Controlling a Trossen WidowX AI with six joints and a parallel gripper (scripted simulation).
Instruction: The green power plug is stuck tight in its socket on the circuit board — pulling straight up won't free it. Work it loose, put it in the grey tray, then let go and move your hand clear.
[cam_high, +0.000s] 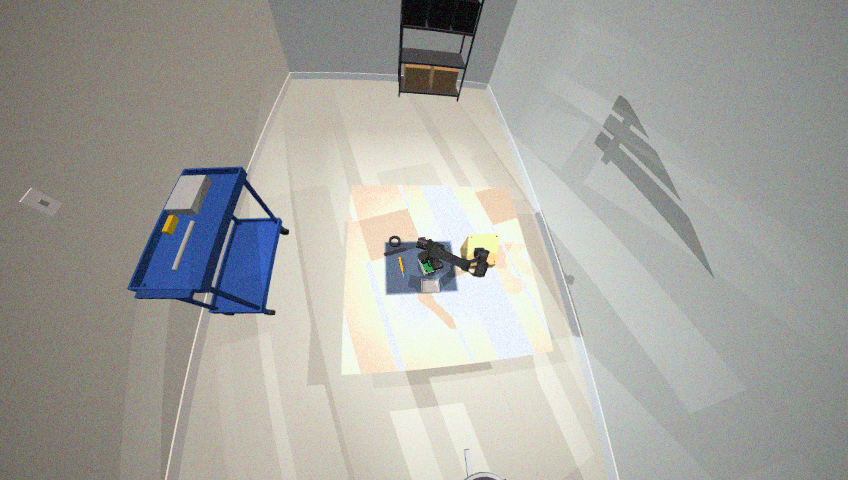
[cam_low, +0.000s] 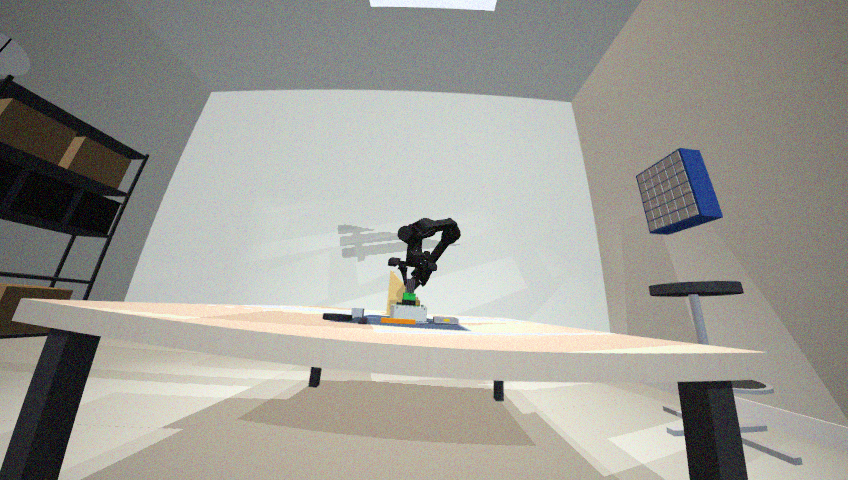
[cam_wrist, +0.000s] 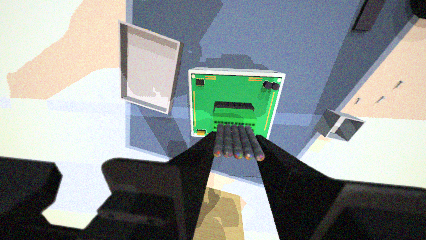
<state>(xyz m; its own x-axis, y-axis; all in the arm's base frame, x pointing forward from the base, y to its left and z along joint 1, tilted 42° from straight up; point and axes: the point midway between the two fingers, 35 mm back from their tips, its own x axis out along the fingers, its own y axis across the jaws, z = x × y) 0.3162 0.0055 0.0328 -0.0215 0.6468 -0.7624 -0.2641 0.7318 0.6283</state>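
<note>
Now: the green power plug 30 mm below my gripper tip. The rest, counted from my gripper tip: blue mat 50 mm ahead, 120 mm below; dark bar 210 mm ahead, 110 mm to the right, 120 mm below.
</note>
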